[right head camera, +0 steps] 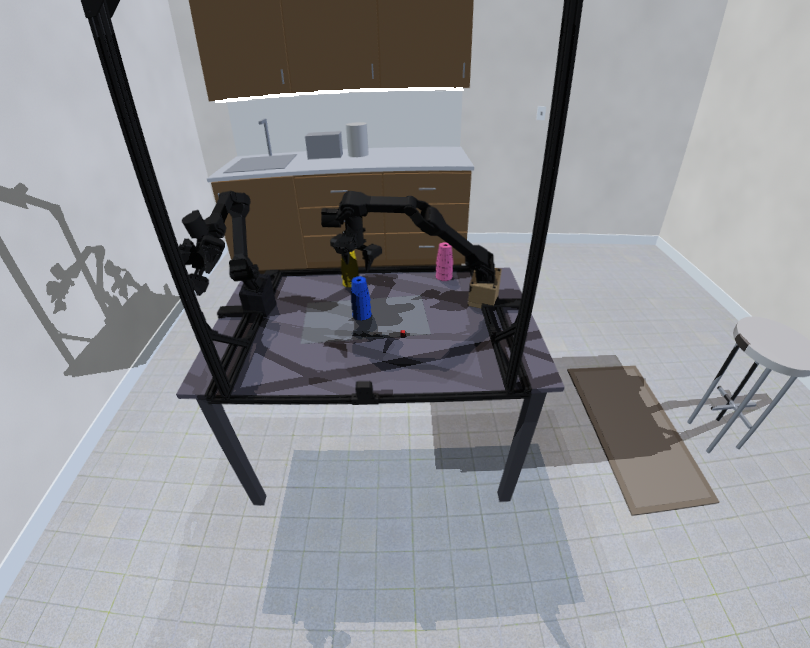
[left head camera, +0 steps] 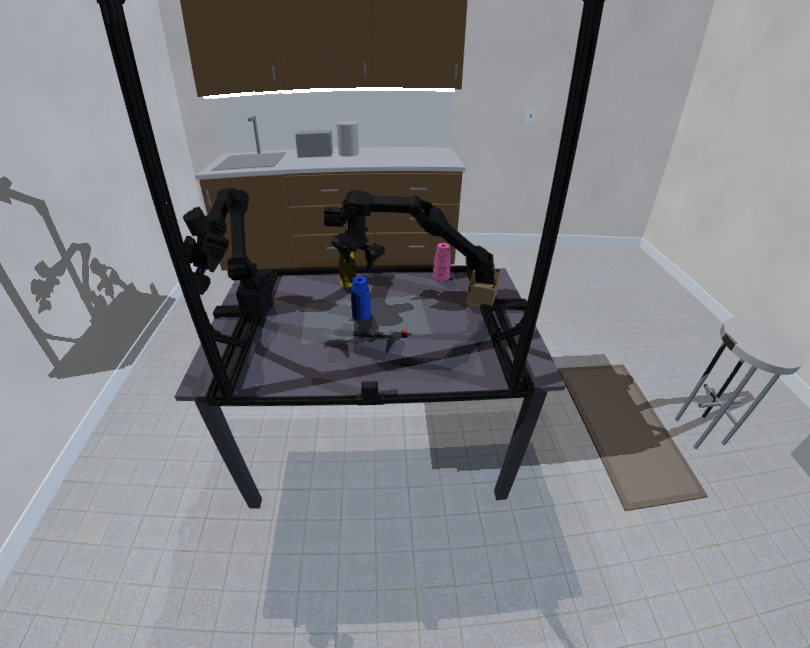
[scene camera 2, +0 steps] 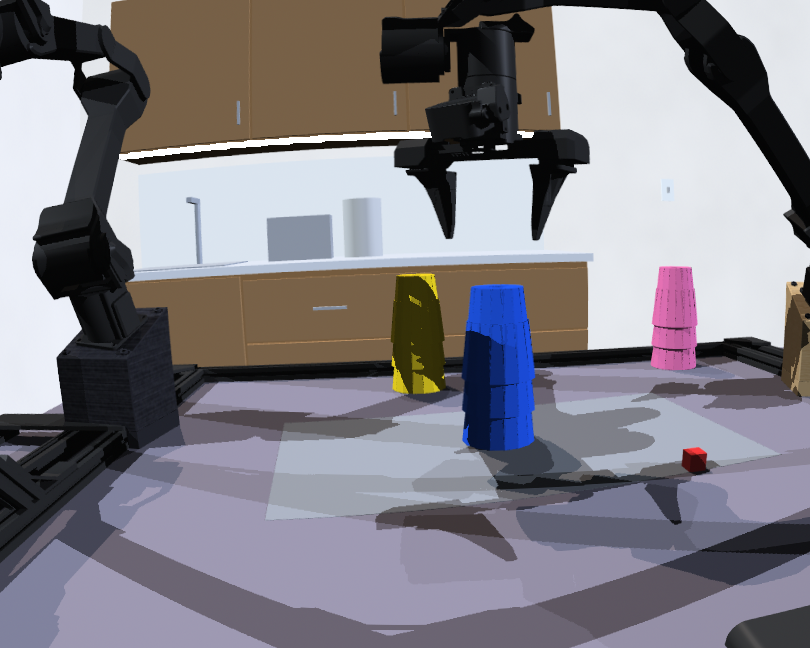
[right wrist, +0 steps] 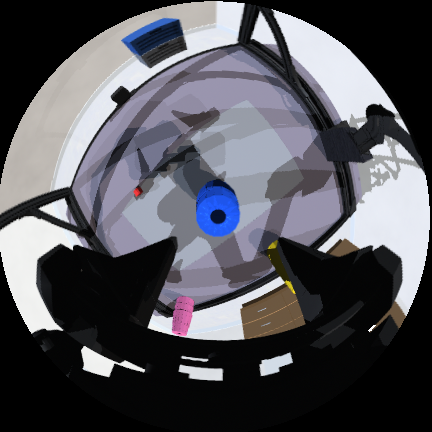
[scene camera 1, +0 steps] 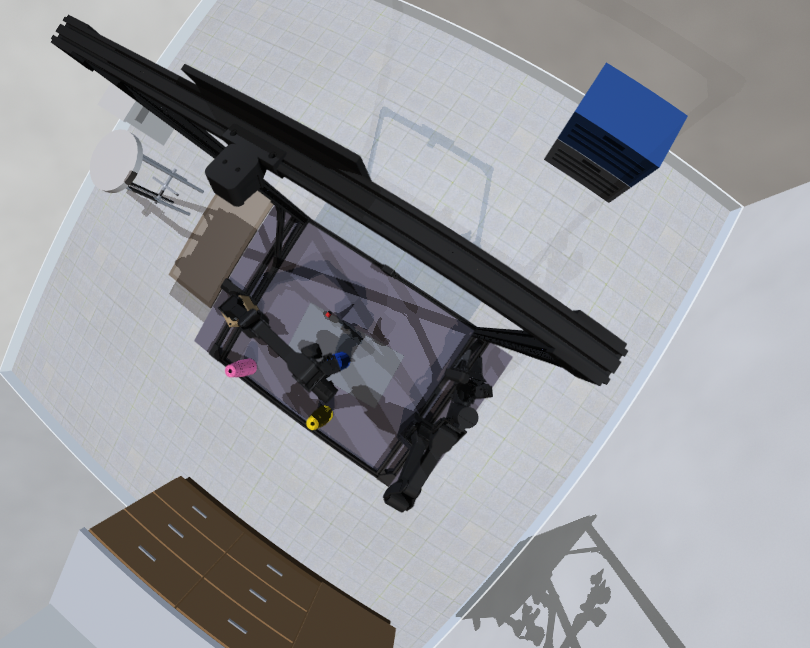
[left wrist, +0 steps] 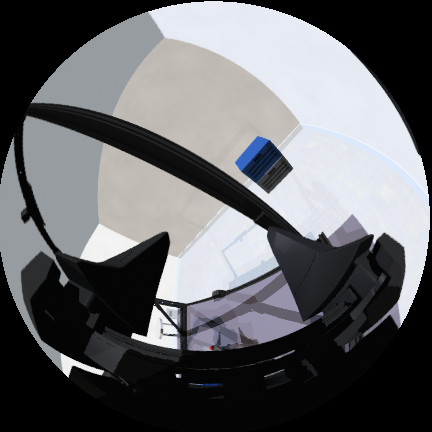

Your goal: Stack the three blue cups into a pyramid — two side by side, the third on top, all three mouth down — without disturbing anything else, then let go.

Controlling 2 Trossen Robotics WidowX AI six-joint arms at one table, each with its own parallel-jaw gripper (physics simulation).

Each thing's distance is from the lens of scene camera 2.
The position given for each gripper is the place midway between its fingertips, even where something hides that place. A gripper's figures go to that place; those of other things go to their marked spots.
right gripper (scene camera 2: 491,239): 60 cm
blue cup (scene camera 2: 513,400): 57 cm
